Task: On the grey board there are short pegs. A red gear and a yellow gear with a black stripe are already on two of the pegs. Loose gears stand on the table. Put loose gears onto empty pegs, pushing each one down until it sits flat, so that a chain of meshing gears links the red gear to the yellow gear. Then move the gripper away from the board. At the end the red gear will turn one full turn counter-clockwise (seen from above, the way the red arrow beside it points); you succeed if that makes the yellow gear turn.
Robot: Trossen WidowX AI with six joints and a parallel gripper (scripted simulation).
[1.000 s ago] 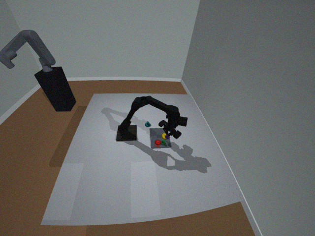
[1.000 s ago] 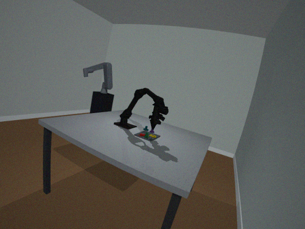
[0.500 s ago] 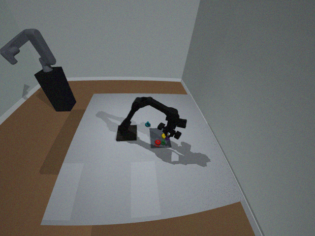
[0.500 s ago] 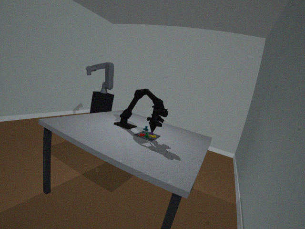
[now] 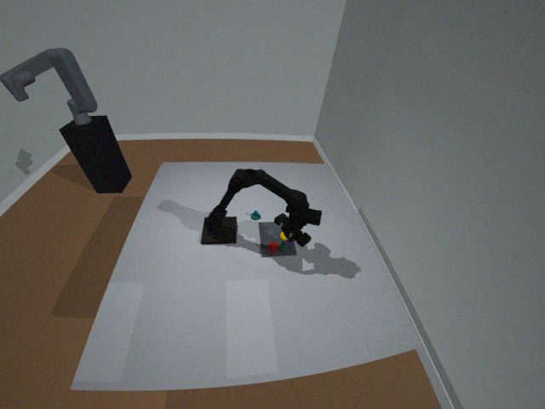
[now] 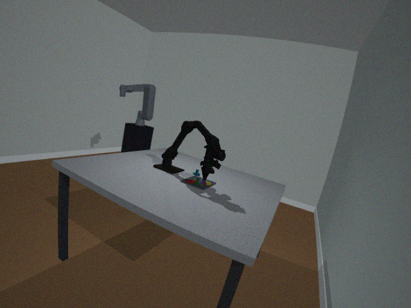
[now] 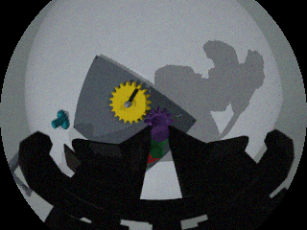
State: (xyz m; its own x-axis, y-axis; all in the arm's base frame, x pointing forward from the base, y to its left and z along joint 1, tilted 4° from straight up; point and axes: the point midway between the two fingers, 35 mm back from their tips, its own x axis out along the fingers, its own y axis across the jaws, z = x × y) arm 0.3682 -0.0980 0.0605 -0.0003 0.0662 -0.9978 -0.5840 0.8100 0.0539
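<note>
The green gear is 3 cm behind my gripper tip, 2 cm to the right of it and 2 cm below it. From my gripper tip the other things lie so: yellow gear (5 cm to the left, 3 cm below, 1 cm behind); red gear (8 cm behind, 3 cm below, 1 cm to the right); purple gear (1 cm below).
</note>
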